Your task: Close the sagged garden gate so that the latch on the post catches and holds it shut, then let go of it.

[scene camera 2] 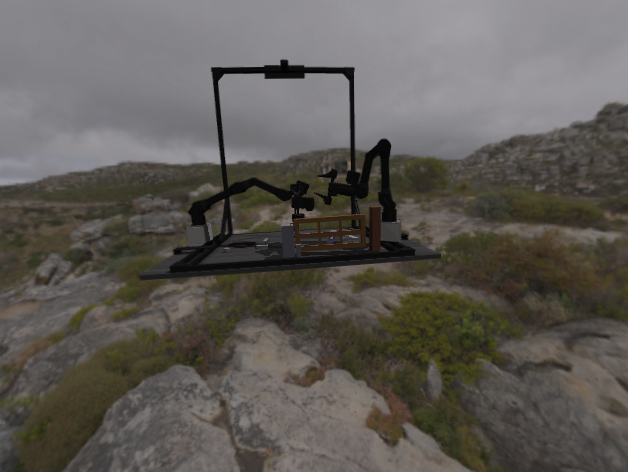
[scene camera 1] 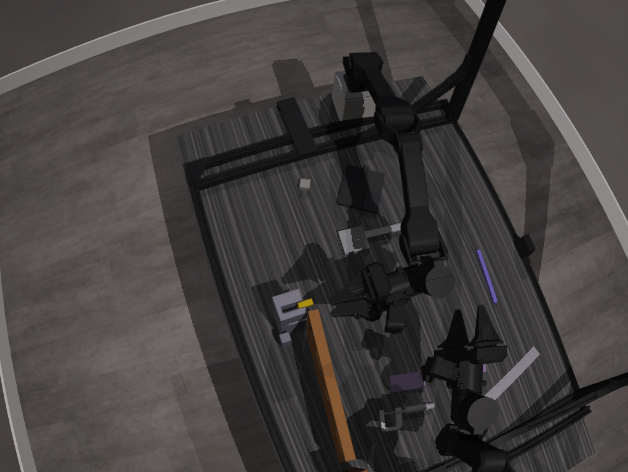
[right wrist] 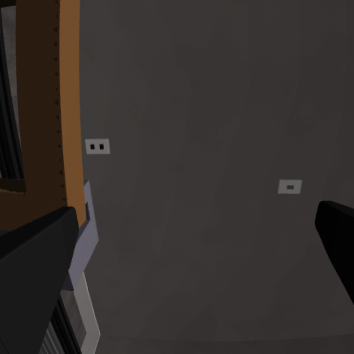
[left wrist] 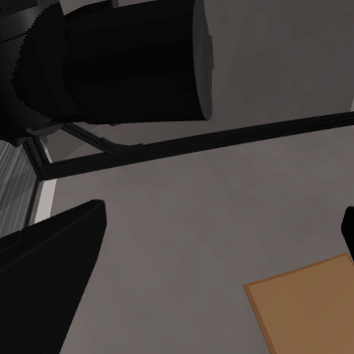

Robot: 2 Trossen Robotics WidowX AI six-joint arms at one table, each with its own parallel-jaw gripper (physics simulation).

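Frame: origin at the left arm's base, x left, y down, z back, level; centimetres.
Where they show: left gripper, between the fingertips: (scene camera 2: 315, 184) (scene camera 1: 469, 307) (left wrist: 228, 215); right gripper, between the fingertips: (scene camera 2: 297, 206) (scene camera 1: 330, 308) (right wrist: 200, 216); left arm's base, origin of its link: (scene camera 2: 389, 220); right arm's base, origin of its link: (scene camera 2: 198, 224) (scene camera 1: 358, 82).
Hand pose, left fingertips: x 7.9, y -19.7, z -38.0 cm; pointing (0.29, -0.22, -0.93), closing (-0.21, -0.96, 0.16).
Things, the pixels of their centre, and the offset from my left fingertips. "*": a spot on its surface instead.
- brown gate, middle of its body: (scene camera 1: 311, 382) (scene camera 2: 323, 235) dx +23.0, dy +22.7, dz +16.4 cm
- grey latch post, a spot on its surface: (right wrist: 88, 245) (scene camera 1: 283, 298) * dx +33.2, dy +17.1, dz +2.2 cm
- yellow latch, middle of its body: (scene camera 1: 305, 306) dx +28.7, dy +19.9, dz +1.8 cm
- brown hinge post, a spot on its surface: (scene camera 2: 374, 228) * dx +10.6, dy +20.5, dz +35.6 cm
- small grey cube, middle of its body: (scene camera 1: 304, 185) dx +38.3, dy +30.2, dz -30.4 cm
- dark block, middle of its body: (scene camera 1: 361, 188) (scene camera 2: 241, 244) dx +24.9, dy +30.5, dz -34.2 cm
- pale-headed tool, middle of its body: (scene camera 1: 381, 233) dx +17.4, dy +30.4, dz -23.7 cm
- purple block, middle of its body: (scene camera 1: 439, 376) dx -4.8, dy +30.0, dz +6.6 cm
- grey clamp-like tool, middle of its body: (scene camera 1: 407, 417) dx -0.2, dy +30.3, dz +17.7 cm
- violet stick, middle of its body: (scene camera 1: 486, 276) dx -11.4, dy +30.6, dz -21.0 cm
- pale bar, middle of its body: (scene camera 1: 498, 389) dx -21.2, dy +31.0, dz +6.6 cm
The brown gate (scene camera 1: 324, 365) (scene camera 2: 329, 218) (right wrist: 72, 100) stands upright. Its free end is close beside the grey latch post (scene camera 1: 288, 298) (scene camera 2: 288, 242) (right wrist: 88, 245), near the yellow latch (scene camera 1: 305, 303); I cannot tell whether the latch catches it. The brown hinge post (scene camera 2: 374, 228) stands at the gate's other end. My right gripper (scene camera 1: 333, 305) (scene camera 2: 298, 216) (right wrist: 200, 216) is open and empty near the gate's free end; its left-hand finger in the right wrist view overlaps the gate. My left gripper (scene camera 1: 469, 310) (scene camera 2: 317, 184) (left wrist: 228, 215) is open and empty, raised away from the gate.
In scene camera 1, a small grey cube (scene camera 1: 304, 184), a dark block (scene camera 1: 373, 190) and a pale-headed tool (scene camera 1: 347, 240) lie farther up. A purple block (scene camera 1: 406, 381) and a grey clamp-like tool (scene camera 1: 398, 418) lie right of the gate. A violet stick (scene camera 1: 487, 276) and a pale bar (scene camera 1: 515, 373) lie farther right.
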